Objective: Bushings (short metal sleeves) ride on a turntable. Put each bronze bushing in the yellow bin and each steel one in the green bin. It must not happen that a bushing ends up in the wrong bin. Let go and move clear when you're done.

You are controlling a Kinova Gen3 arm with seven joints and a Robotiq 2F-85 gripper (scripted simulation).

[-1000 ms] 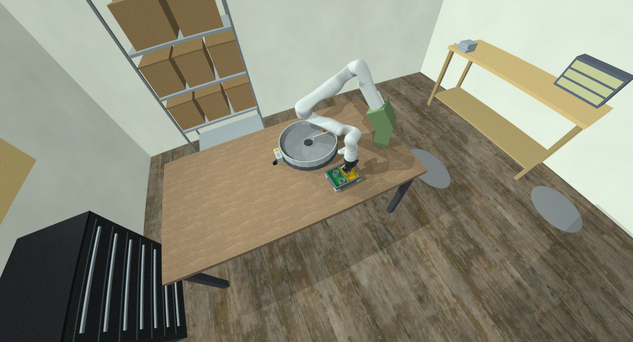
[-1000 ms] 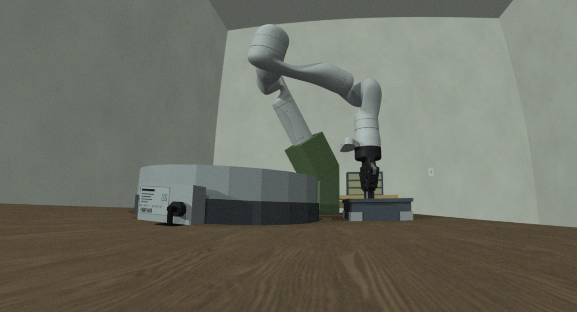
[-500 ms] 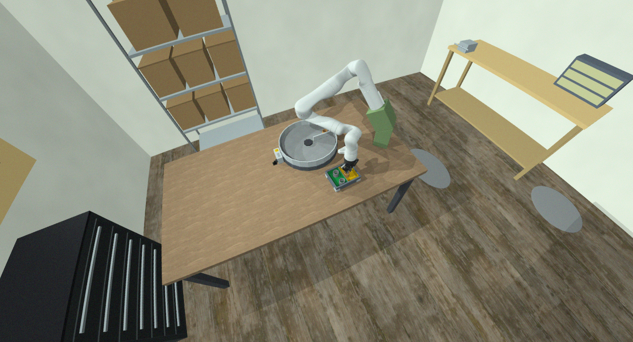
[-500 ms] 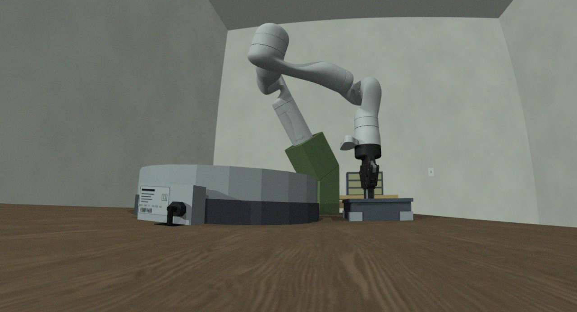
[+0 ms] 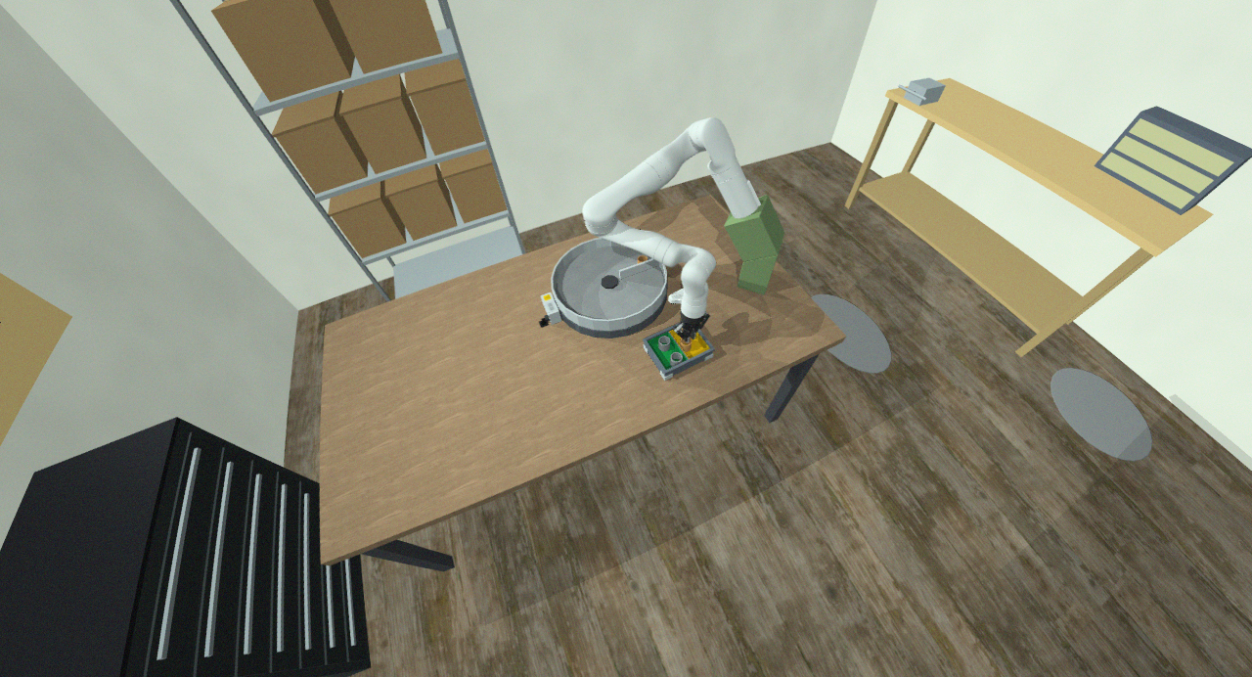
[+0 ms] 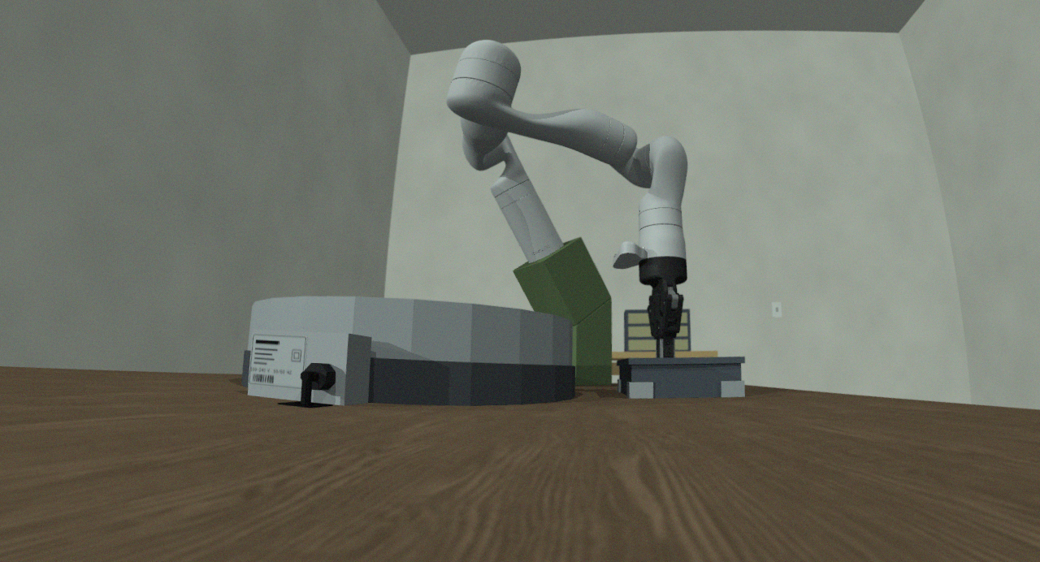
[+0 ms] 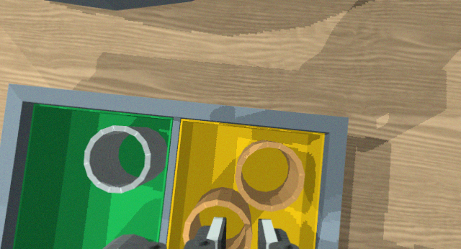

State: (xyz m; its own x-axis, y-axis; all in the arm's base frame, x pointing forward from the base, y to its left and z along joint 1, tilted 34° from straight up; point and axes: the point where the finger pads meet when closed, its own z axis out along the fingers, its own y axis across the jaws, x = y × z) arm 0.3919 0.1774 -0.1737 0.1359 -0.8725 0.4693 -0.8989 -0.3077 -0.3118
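My hand is 4 cm short of the bin tray, 4 cm above it and 1 cm to the right of it. Round my hand: grey turntable (34 cm to the right, 15 cm ahead, 1 cm below).
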